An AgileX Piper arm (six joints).
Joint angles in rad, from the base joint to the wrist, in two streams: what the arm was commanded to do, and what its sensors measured. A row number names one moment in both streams.
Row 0, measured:
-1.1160 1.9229 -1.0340 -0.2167 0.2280 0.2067
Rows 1 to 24, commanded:
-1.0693 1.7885 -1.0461 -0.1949 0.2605 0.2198
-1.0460 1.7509 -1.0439 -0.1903 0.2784 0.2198
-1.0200 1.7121 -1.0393 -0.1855 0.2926 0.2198
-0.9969 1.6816 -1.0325 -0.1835 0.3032 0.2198
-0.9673 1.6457 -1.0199 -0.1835 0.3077 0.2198
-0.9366 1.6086 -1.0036 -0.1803 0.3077 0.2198
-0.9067 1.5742 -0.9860 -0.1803 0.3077 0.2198
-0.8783 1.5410 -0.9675 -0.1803 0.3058 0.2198
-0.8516 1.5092 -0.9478 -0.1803 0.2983 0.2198
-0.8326 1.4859 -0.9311 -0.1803 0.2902 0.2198
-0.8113 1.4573 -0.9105 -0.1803 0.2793 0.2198
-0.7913 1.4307 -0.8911 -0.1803 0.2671 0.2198
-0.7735 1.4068 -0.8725 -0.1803 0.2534 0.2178
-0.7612 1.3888 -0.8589 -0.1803 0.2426 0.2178
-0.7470 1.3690 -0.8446 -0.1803 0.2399 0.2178
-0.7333 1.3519 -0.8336 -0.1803 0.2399 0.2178
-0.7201 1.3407 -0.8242 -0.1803 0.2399 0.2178
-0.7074 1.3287 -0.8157 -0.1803 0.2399 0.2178
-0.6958 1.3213 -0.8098 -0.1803 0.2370 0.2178
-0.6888 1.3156 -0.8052 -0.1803 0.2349 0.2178
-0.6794 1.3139 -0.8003 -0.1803 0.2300 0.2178
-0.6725 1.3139 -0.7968 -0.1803 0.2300 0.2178
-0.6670 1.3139 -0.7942 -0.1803 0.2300 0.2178
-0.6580 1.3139 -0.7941 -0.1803 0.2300 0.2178
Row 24, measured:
-0.6860 1.3231 -0.8098 -0.1838 0.2489 0.2158
